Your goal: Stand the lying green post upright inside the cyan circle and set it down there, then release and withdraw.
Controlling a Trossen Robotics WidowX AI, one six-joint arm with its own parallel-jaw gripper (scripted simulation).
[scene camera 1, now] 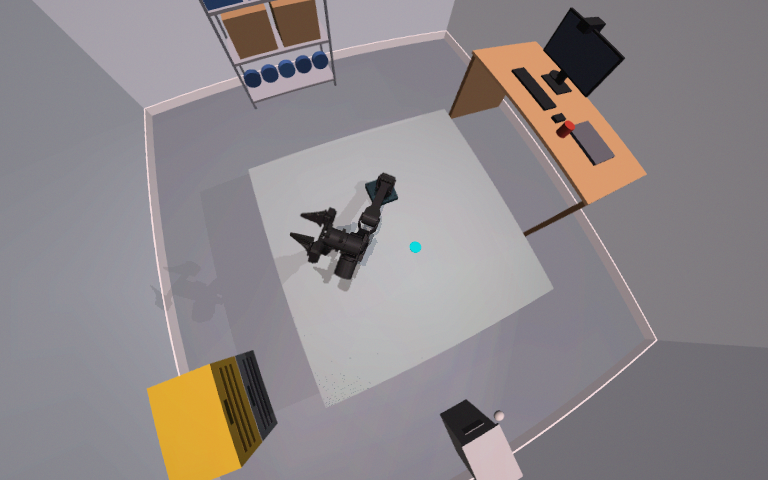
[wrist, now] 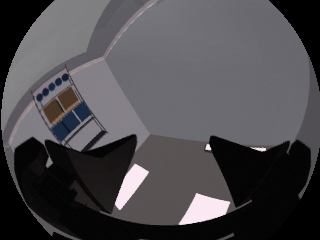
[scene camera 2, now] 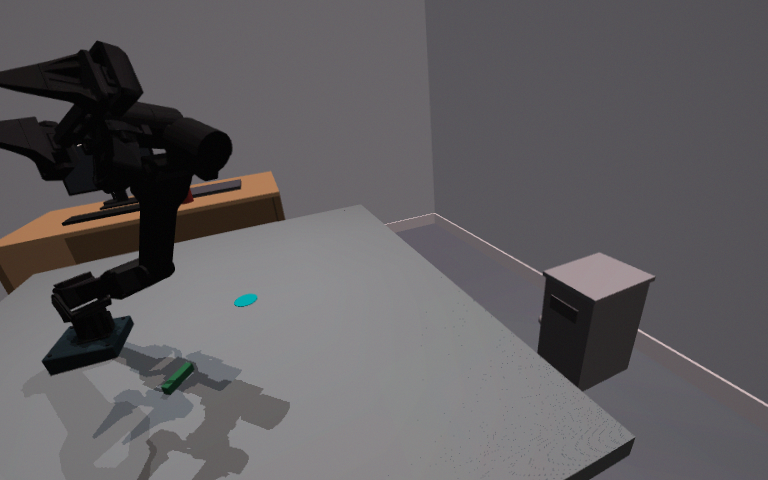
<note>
My gripper (scene camera 1: 295, 223) is open, with nothing in its grasp.
My gripper is seen too in the wrist view (wrist: 174, 139).
</note>
